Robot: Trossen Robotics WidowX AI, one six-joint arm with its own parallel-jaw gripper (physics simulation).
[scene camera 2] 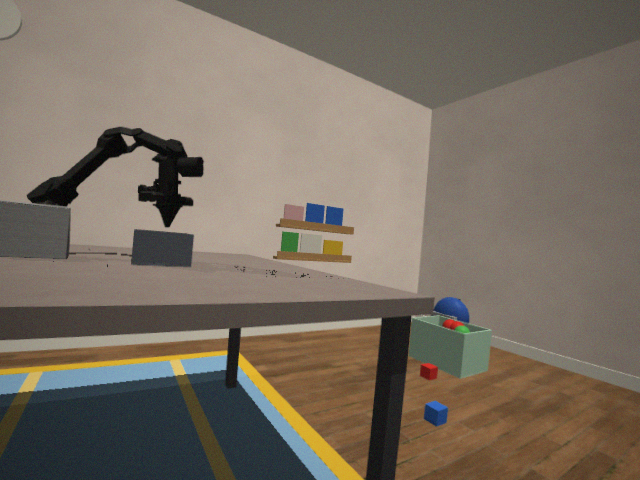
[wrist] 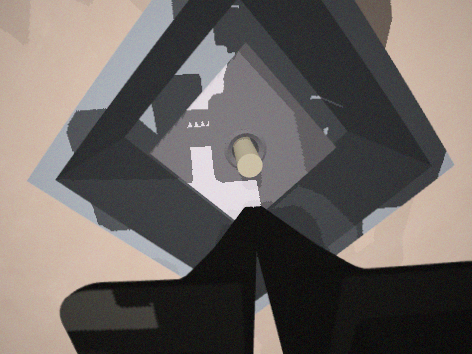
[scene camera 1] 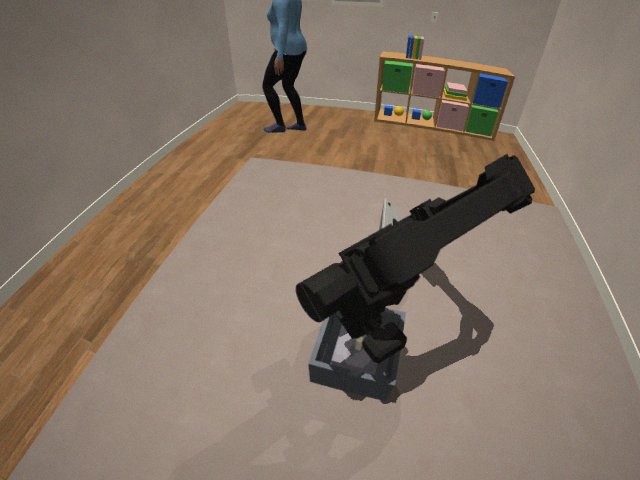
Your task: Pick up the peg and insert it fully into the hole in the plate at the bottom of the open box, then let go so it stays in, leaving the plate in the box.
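Places are measured from the arm's base along level axes (x ahead, y left, z up), in centimetres.
Where they show: gripper, fingertip midpoint: (scene camera 2: 167,227) (wrist: 253,215) (scene camera 1: 353,336); arm's base, link origin: (scene camera 2: 42,221).
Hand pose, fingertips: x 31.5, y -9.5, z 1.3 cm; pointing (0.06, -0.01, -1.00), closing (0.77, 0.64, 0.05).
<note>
Things, the pixels of their centre, and the offset from my fingertips.
- pale yellow peg, body centre: (wrist: 242,146) (scene camera 1: 357,348) dy +1.4, dx -0.9, dz -6.5 cm
- plate, body centre: (wrist: 242,141) (scene camera 1: 357,351) dy +1.4, dx -0.8, dz -7.8 cm
- open grey box, body centre: (wrist: 244,146) (scene camera 1: 358,348) (scene camera 2: 161,247) dy +1.4, dx -0.8, dz -6.3 cm
The pale yellow peg (wrist: 249,161) (scene camera 1: 357,342) stands in the hole of the plate (wrist: 275,120) (scene camera 1: 342,349), its upper part sticking out above the plate. How deep it sits cannot be told. The plate lies on the bottom of the open grey box (scene camera 1: 351,379) (scene camera 2: 162,248) (wrist: 107,75). My gripper (scene camera 2: 167,225) (wrist: 253,215) is shut with nothing between its fingers. In the second scene view its tips are a little above the box rim. In the wrist view the tips appear just below the peg's top and apart from it.
The box stands on the table (scene camera 1: 217,289) (scene camera 2: 217,312). A grey block (scene camera 2: 35,230) is under the arm's base. A pale panel (scene camera 1: 385,214) shows behind the arm. A person (scene camera 1: 286,56) stands beyond the table, near a shelf unit (scene camera 1: 444,59).
</note>
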